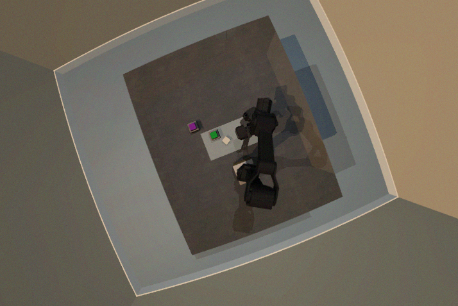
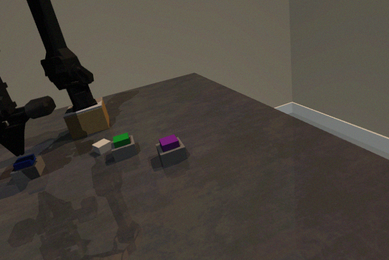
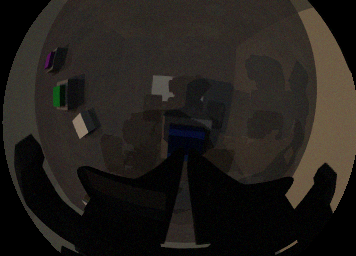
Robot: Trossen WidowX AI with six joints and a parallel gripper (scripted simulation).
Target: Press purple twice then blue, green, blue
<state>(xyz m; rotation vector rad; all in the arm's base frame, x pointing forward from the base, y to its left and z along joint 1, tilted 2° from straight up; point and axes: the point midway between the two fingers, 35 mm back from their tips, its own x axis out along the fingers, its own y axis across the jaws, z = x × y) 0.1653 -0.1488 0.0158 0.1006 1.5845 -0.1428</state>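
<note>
Now: the blue button 2 cm below my gripper tip. The rest, counted from my gripper tip: purple button 27 cm to the left, 16 cm ahead, 2 cm below; then small white block 15 cm to the left, 4 cm below, 2 cm ahead; then green button 19 cm to the left, 7 cm ahead, 2 cm below.
</note>
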